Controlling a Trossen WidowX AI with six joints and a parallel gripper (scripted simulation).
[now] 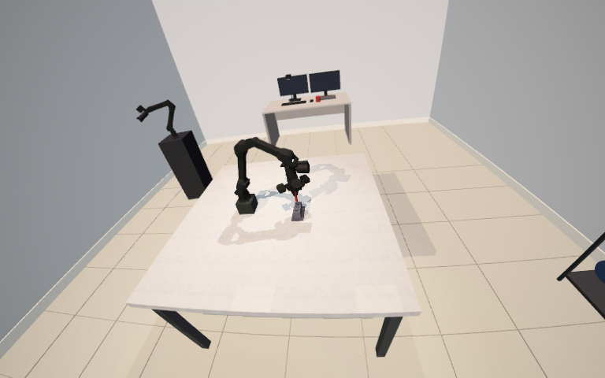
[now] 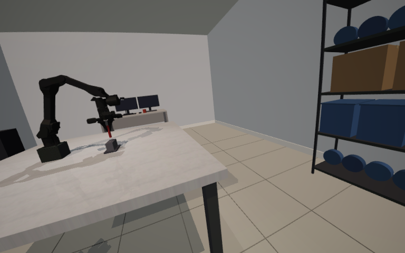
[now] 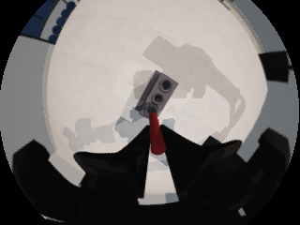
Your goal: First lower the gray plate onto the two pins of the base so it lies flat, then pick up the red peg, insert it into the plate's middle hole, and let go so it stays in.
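The gray plate is 3 cm to the right of my gripper tip and 7 cm below it. Round my gripper tip: red peg (right at my gripper tip).
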